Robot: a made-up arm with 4 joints.
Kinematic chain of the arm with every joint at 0, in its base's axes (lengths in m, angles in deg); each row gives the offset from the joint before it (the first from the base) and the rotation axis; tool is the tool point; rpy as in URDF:
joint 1: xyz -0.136 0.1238 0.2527 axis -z
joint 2: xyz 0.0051 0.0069 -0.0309 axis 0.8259 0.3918 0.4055
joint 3: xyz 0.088 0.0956 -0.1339 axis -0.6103 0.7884 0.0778
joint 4: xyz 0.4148 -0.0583 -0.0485 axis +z
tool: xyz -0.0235 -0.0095 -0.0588 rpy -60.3 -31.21 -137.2
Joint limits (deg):
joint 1: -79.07..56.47
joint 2: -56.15..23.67
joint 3: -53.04..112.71
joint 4: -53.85..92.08
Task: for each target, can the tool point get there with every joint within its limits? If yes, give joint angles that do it. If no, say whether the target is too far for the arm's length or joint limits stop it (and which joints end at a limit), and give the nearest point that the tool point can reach.
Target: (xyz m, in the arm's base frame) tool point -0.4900 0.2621 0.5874
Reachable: no: joint limits stop it (at a limit: joint 1, joint 2, joint 3, joint 4) | nearest point 0.0017 0.5036 0.4462 | short by 0.566 m
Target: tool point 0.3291 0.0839 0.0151
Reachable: yes | joints -56.75 -37.35 87.16 40.31
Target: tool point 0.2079 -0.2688 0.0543
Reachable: yes | joints 26.71 -31.78 16.51 -14.65
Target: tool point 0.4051 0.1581 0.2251
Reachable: yes | joints -17.30 -30.93 -20.57 78.33
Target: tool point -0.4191 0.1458 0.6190
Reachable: no: joint limits stop it (at a limit: joint 1, joint 2, joint 3) | nearest point -0.4812 -0.1774 0.1999 | short by 0.533 m
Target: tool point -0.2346 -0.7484 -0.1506
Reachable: no: too far | nearest point -0.1763 -0.4099 0.0060 | short by 0.378 m
